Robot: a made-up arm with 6 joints. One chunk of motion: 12 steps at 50 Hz.
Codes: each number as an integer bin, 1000 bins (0 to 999) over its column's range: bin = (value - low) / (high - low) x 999, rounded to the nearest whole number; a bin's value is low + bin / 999 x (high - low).
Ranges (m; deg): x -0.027..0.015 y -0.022..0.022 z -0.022..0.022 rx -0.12..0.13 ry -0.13..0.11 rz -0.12..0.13
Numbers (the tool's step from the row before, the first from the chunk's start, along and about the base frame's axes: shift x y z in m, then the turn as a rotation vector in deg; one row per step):
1: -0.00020 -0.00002 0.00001 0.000 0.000 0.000
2: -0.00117 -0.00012 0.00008 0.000 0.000 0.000
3: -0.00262 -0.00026 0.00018 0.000 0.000 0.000
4: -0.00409 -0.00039 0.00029 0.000 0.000 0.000
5: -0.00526 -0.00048 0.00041 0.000 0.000 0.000
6: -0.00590 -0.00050 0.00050 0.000 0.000 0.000
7: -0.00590 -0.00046 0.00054 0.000 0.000 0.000
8: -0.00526 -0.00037 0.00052 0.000 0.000 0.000
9: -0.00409 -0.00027 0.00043 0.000 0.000 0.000
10: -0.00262 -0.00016 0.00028 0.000 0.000 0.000
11: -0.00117 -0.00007 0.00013 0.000 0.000 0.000
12: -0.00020 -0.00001 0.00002 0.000 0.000 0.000
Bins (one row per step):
1: 637 499 500 480 541 480
2: 614 497 501 480 541 480
3: 580 494 504 480 541 480
4: 545 491 506 480 541 480
5: 517 489 509 480 541 480
6: 502 488 511 480 541 480
7: 502 489 512 480 541 480
8: 517 491 511 480 541 480
9: 545 493 509 480 541 480
10: 580 496 506 480 541 480
11: 614 498 502 480 541 480
12: 637 499 500 480 541 480

